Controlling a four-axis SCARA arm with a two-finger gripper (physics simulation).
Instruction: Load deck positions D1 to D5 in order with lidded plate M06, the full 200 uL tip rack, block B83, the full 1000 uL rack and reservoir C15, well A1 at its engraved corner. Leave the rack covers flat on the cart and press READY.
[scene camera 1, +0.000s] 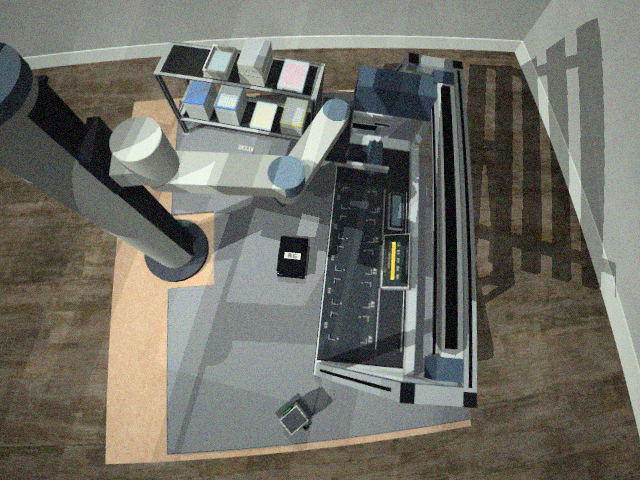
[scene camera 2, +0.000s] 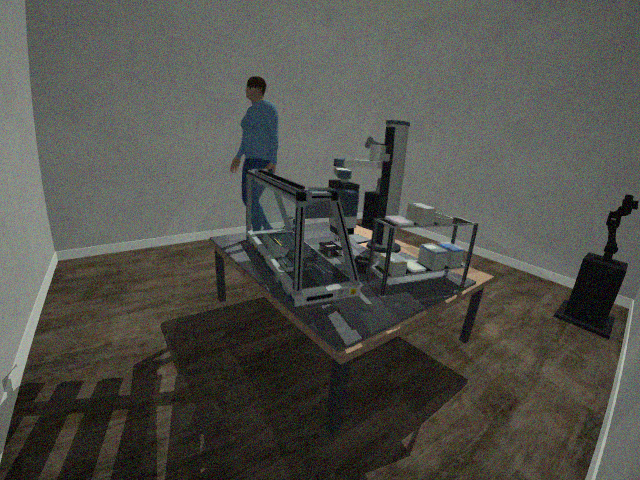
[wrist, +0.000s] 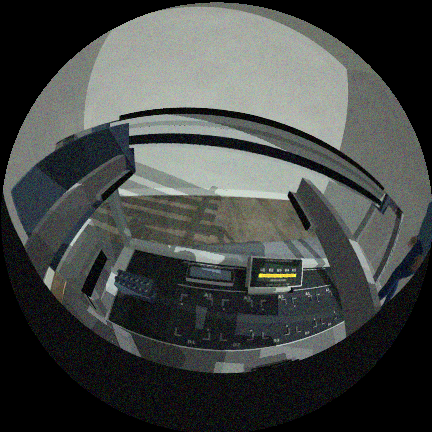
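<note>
My gripper (wrist: 208, 168) is open and empty; its two fingers stand wide apart above the far-left part of the deck (scene camera 1: 351, 310) (wrist: 240, 320). In scene camera 1 the arm hides it. White corner marks show on the dark deck. The cart (scene camera 1: 172, 105) (scene camera 2: 387, 258) holds labware on two shelves. On top are an open pale box (scene camera 1: 219, 62), a tall off-white stack (scene camera 1: 254, 62) and a pink-topped plate (scene camera 1: 293, 75). Below are a blue-topped box (scene camera 1: 200, 98), a blue-rimmed rack (scene camera 1: 229, 103), a cream plate (scene camera 1: 263, 114) and a yellow-rimmed box (scene camera 1: 295, 116). Their identity codes are unreadable.
A blue tube rack (scene camera 1: 374, 152) (wrist: 135, 284) and a screen with a yellow bar (scene camera 1: 395, 260) (wrist: 275, 275) stand on the deck. A dark blue housing (scene camera 1: 395, 93) overhangs its end. A black RG block (scene camera 1: 293, 256) and a small device (scene camera 1: 293, 415) stand outside the frame. A person (scene camera 2: 261, 129) stands beyond.
</note>
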